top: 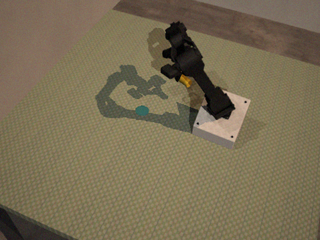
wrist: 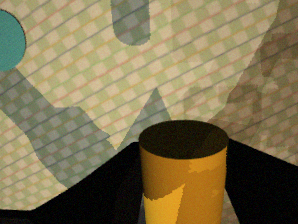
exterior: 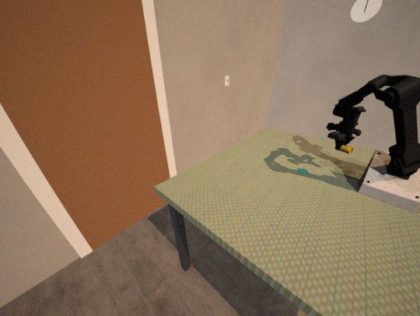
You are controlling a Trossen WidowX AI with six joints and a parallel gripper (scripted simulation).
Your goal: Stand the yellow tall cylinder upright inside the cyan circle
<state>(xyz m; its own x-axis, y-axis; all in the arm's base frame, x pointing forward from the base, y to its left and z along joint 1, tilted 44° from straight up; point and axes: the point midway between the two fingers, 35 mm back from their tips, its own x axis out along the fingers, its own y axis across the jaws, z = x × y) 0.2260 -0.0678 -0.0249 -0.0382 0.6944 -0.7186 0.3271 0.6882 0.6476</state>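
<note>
The cyan circle lies 16 cm below my hand, 13 cm to the left of it and 10 cm ahead of it. Round my hand: yellow tall cylinder 2 cm below, 2 cm behind, 1 cm to the left.
</note>
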